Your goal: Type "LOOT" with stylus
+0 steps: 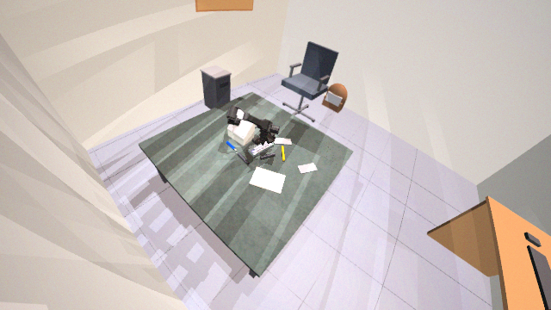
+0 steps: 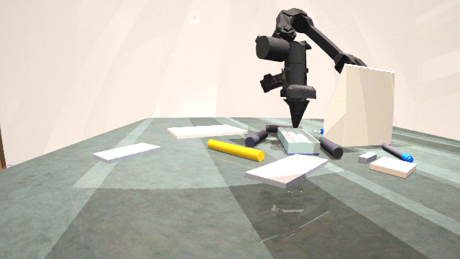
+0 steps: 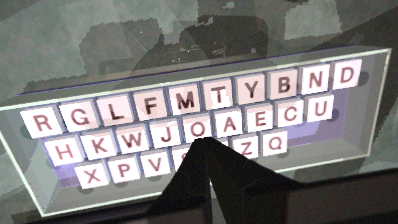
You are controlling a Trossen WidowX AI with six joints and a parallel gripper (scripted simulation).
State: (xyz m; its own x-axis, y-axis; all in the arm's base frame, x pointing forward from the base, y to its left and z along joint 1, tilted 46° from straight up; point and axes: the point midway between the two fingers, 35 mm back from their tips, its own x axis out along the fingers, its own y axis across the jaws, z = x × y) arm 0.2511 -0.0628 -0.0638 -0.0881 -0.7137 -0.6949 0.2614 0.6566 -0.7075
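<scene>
My gripper tip is 30 mm above the keyboard. Round my gripper tip: eraser 100 mm behind, 180 mm to the left, 40 mm below; thin white tip 150 mm behind, 150 mm to the right, 30 mm below; yellow cylinder 160 mm ahead, 60 mm to the left, 30 mm below.
</scene>
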